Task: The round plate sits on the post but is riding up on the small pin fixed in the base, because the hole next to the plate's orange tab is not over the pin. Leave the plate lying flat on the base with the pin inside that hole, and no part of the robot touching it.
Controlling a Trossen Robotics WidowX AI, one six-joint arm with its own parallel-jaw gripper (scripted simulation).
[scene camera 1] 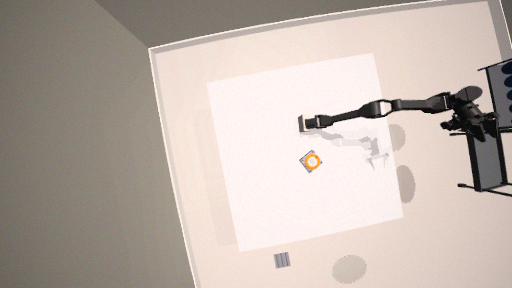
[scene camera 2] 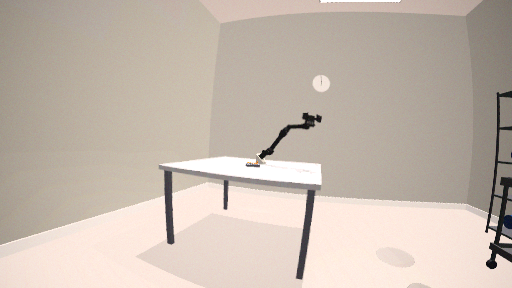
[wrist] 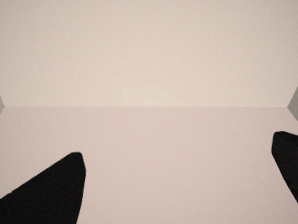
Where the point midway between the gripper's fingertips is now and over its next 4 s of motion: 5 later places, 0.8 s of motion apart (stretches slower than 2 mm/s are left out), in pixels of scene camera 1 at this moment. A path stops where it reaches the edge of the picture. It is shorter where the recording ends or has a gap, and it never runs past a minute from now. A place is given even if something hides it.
My gripper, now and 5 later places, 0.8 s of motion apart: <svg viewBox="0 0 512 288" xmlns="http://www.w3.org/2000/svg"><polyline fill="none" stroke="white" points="490,139 427,178 336,180 320,158 318,157 317,156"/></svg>
